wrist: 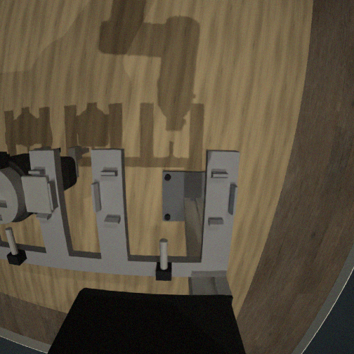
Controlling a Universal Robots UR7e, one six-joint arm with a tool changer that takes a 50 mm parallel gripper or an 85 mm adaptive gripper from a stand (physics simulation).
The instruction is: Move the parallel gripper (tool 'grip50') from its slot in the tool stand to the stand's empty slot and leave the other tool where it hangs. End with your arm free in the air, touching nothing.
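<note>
The grey tool stand (114,242) crosses the wrist view, with its empty slot between the two prongs right of the middle. A short pin (163,250) stands at the base of that slot. At the left edge a hanging tool (14,195) shows in part, with a round grey plate, a black body and a grey side block resting on a prong; I cannot tell which tool it is. The black end part of my arm (150,322) fills the bottom of the view, near the stand's lower bar. No gripper shows on my arm.
A grey plate with two dark holes (173,196) lies below the open slot. Shadows of the arm, the stand and two hung tools fall on the wooden top (260,75). A darker wood border (327,125) runs along the right.
</note>
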